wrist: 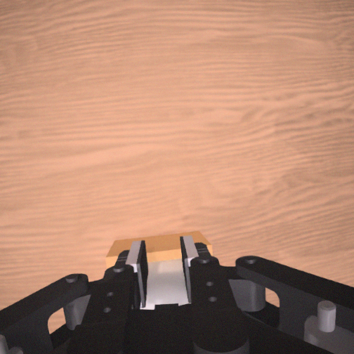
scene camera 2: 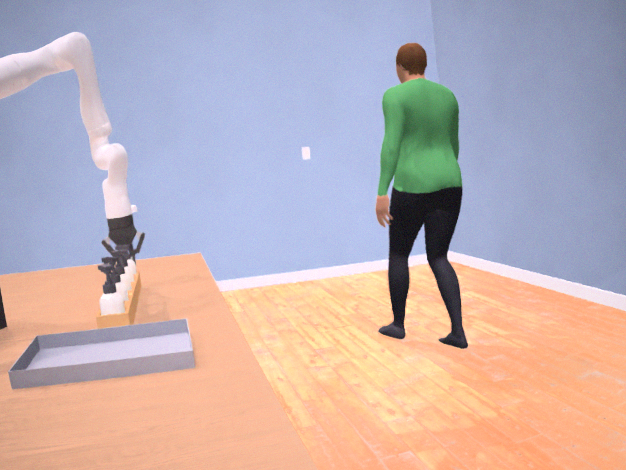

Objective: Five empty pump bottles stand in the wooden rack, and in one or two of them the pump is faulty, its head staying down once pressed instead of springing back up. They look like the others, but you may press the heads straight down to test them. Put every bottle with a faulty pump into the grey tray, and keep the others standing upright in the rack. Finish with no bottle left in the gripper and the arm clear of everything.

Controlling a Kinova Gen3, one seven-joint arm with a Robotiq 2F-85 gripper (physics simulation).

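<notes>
The wooden rack (scene camera 2: pixel 112 320) (wrist: pixel 159 240) stands on the table behind the tray, holding a row of white bottles with black pumps that overlap in the scene view. The nearest bottle (scene camera 2: pixel 111 304) is upright. My gripper (scene camera 2: pixel 128 252) (wrist: pixel 163 253) points down at the far end of the row, low over the rack. Its fingers are drawn in on both sides of the end bottle (wrist: pixel 166 287), shut on it near its top. Its pump head is hidden under the gripper in the wrist view. The grey tray (scene camera 2: pixel 106 373) holds no bottle.
The wooden table (scene camera 2: pixel 151 419) has its right edge beside the rack and tray. The white arm (scene camera 2: pixel 93 96) reaches in from the upper left. A dark object (scene camera 2: pixel 2 309) shows at the left image edge. A person in green (scene camera 2: pixel 424 136) stands on the floor beyond the table.
</notes>
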